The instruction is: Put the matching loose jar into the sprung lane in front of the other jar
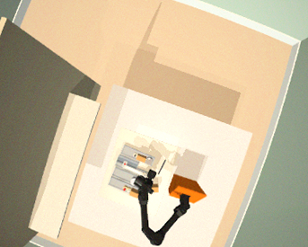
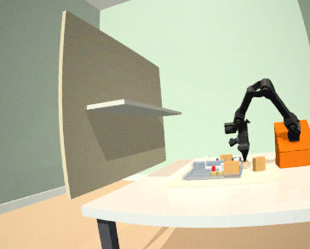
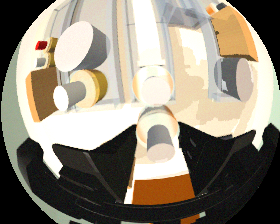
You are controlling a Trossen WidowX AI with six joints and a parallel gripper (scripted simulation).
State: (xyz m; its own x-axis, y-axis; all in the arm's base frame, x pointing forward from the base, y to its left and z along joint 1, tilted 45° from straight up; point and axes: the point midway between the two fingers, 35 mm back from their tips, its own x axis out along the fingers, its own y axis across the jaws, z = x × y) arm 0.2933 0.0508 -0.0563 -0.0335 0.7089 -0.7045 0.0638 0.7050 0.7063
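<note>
Now: the grey lane tray 19 cm ahead of my gripper tip, 3 cm to the right of it and 3 cm below it. The rest, counted from my gripper tip: shelf 55 cm ahead, 1 cm to the left, 32 cm above.
</note>
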